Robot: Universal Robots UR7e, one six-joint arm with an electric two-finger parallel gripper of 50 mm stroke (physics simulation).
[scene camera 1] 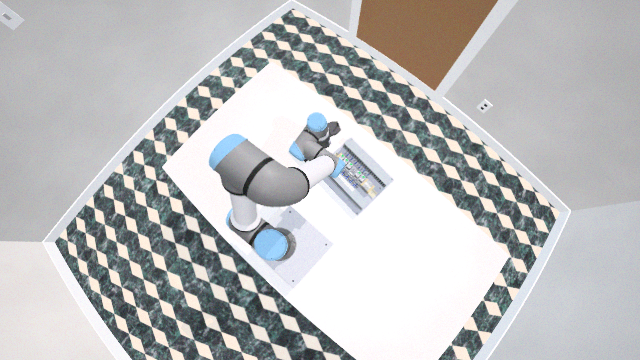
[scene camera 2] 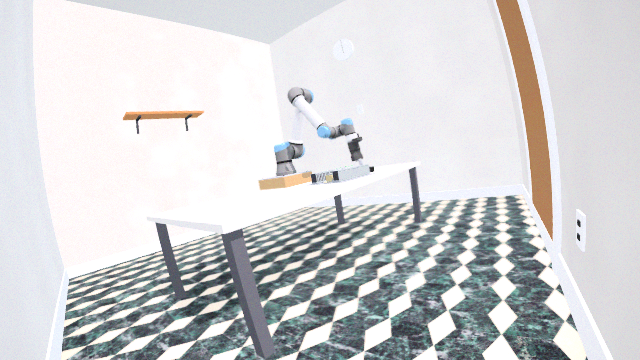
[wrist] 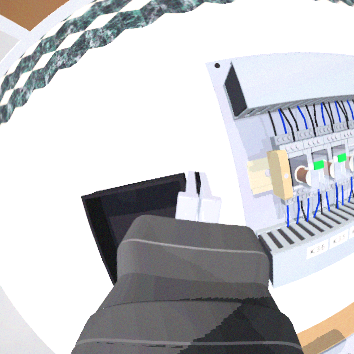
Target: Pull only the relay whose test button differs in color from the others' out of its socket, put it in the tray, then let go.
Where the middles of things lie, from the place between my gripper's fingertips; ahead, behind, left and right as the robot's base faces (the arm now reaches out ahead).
Scene:
The end block [wrist: 277, 159] is 3 cm behind my hand, 8 cm to the right of it and 1 cm below it.

